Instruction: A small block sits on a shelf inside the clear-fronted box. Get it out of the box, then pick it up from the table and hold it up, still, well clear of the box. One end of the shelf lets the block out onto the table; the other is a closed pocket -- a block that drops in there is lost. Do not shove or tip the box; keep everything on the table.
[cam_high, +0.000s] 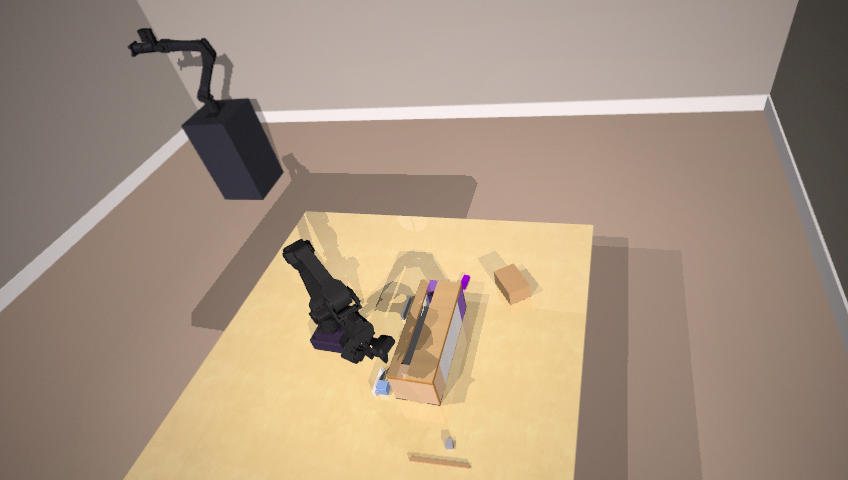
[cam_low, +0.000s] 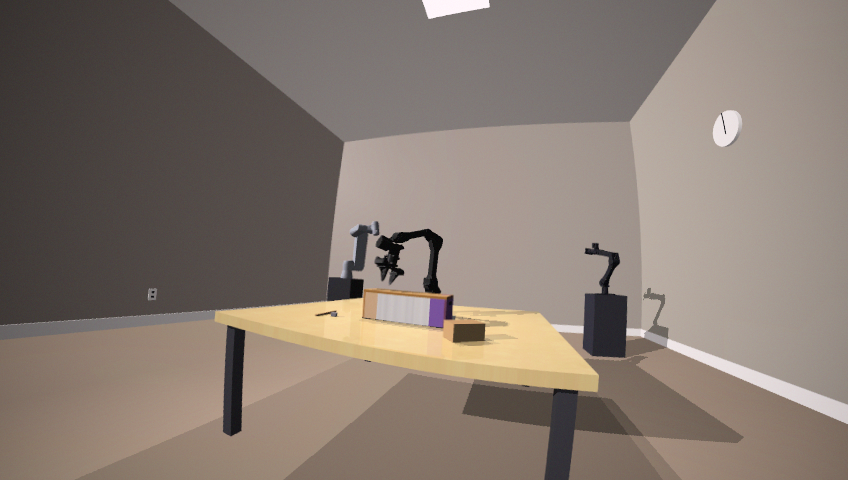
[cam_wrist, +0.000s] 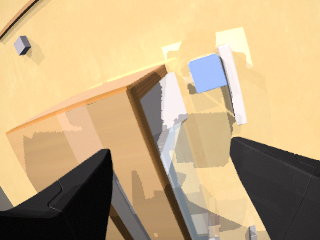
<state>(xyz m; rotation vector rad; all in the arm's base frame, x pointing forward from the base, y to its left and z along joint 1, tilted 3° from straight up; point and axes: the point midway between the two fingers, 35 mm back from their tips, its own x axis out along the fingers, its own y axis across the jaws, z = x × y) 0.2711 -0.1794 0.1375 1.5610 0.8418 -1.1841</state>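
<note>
Right now the blue piece is 140 mm below my gripper tip, 20 mm behind it and 10 mm to the right of it. From my gripper tip the other things lie so: long tan box (160 mm to the left, 100 mm below, 60 mm ahead); brown carton (440 mm to the left, 320 mm ahead, 130 mm below); thin wooden stick (200 mm to the right, 200 mm ahead, 160 mm below).
</note>
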